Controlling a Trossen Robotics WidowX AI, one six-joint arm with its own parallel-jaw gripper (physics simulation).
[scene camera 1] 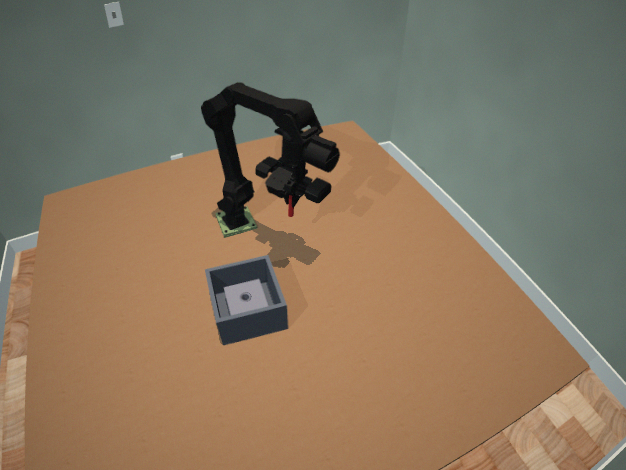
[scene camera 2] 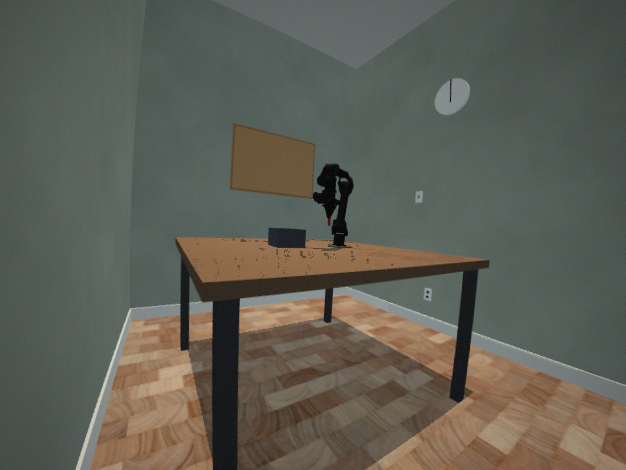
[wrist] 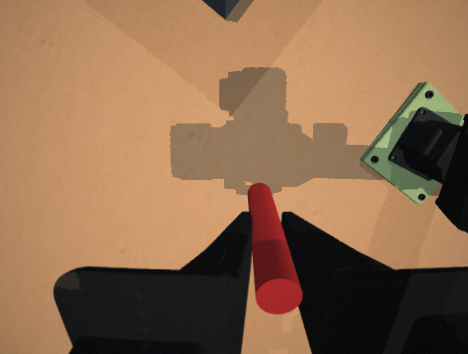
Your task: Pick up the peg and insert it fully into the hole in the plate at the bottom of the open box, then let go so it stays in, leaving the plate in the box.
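Scene:
In the wrist view a pale grey plate is out of frame, and scene camera 2 does not show the plate, hidden by a blue-grey box. You can see the plate in scene camera 1 (247, 296).

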